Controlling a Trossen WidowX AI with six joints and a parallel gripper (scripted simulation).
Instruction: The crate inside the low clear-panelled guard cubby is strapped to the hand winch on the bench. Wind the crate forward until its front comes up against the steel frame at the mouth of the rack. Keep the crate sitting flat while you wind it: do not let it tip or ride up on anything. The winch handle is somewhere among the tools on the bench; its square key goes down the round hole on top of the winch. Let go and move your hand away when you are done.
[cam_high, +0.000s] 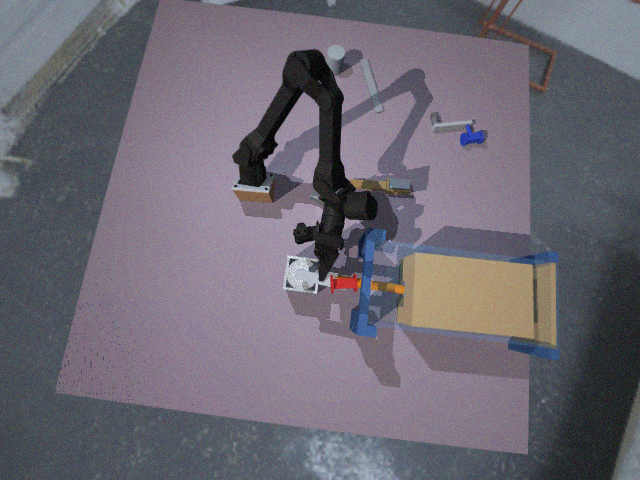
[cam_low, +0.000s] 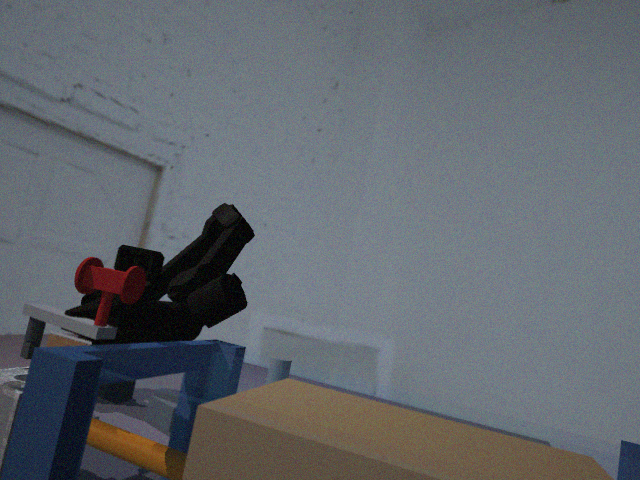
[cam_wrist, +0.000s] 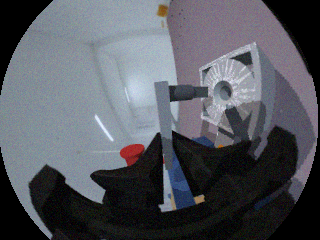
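My gripper tip is now 50 mm short of the red knob and 40 mm below it. Round my gripper tip: red-knobbed crank handle (10 mm ahead, 10 mm above); blue steel frame (110 mm ahead, 20 mm to the left, 60 mm below); grey block (40 mm behind, 270 mm to the left, 150 mm below).
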